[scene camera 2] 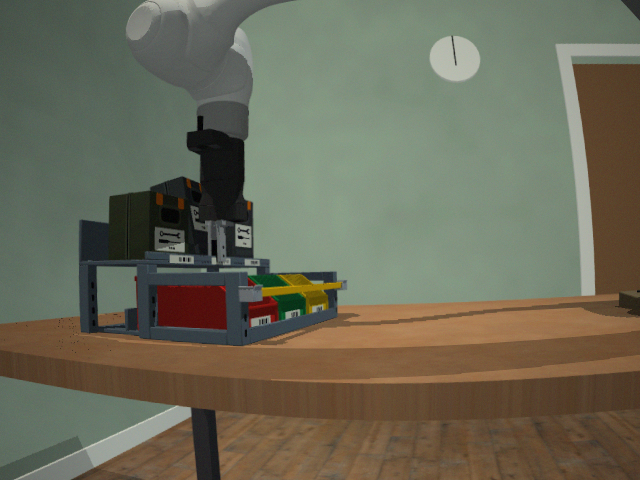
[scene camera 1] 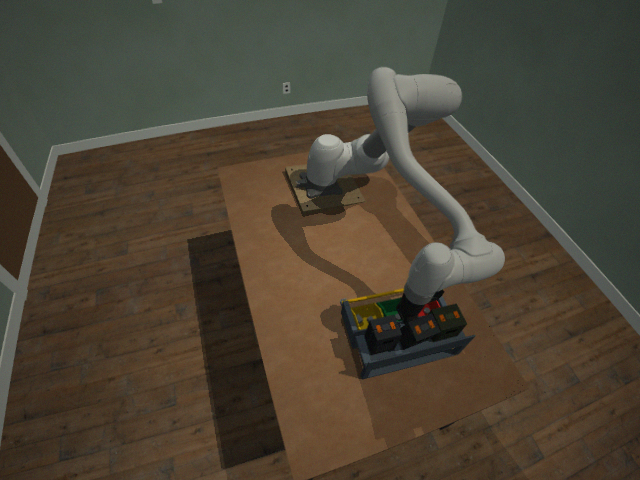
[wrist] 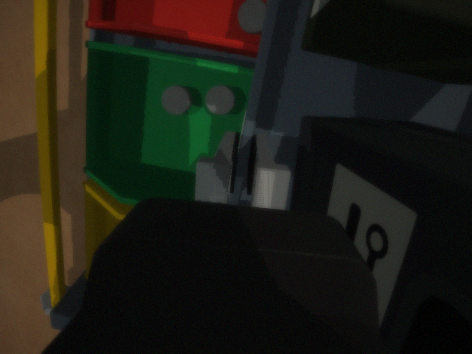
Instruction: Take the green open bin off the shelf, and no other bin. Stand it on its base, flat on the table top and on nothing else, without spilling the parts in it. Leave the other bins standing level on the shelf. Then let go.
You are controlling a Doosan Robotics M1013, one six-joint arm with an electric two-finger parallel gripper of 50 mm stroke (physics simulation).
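Seen in the pictures: gripper, fingertip midpoint: (scene camera 2: 217,262) (scene camera 1: 407,321) (wrist: 243,152); arm's base at its link origin: (scene camera 1: 320,184).
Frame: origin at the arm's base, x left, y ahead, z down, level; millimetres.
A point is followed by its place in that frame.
Observation:
The green open bin (scene camera 1: 391,306) @[y 737, x 67, z 12 mm] (scene camera 2: 291,304) @[y 723, x 69, z -15 mm] (wrist: 170,135) @[y 784, x 40, z 13 mm] stands in the lower tier of the blue-grey shelf (scene camera 1: 413,362) @[y 969, x 54, z 15 mm] (scene camera 2: 191,334) @[y 791, x 245, z 11 mm], between the red and yellow bins. Two round grey parts (wrist: 176,100) @[y 789, x 72, z 2 mm] lie in it in the wrist view. My gripper (scene camera 1: 401,322) @[y 850, x 59, z -81 mm] (scene camera 2: 217,248) @[y 850, x 59, z -81 mm] (wrist: 243,152) @[y 850, x 59, z -81 mm] points down at the upper tier's front edge. Its fingers are shut on the upper shelf's front lip (wrist: 272,60) @[y 857, x 108, z -80 mm], behind the green bin's rear end. The green bin is not between the fingers. The bin's rear end is partly hidden by the upper tier and the gripper.
A red bin (scene camera 2: 191,307) @[y 807, x 216, z -19 mm] (wrist: 195,17) @[y 797, x 138, z 13 mm] and a yellow bin (scene camera 1: 366,312) @[y 734, x -38, z 13 mm] (scene camera 2: 316,301) @[y 716, x -41, z -13 mm] flank the green one. A yellow bar (scene camera 1: 374,296) @[y 704, x -1, z -42 mm] (scene camera 2: 305,288) @[y 700, x 72, z -39 mm] (wrist: 47,150) @[y 705, x 30, z -43 mm] crosses the shelf's front. Dark cases (scene camera 1: 383,334) (scene camera 2: 170,222) (wrist: 400,165) stand on the upper tier, close beside the gripper.

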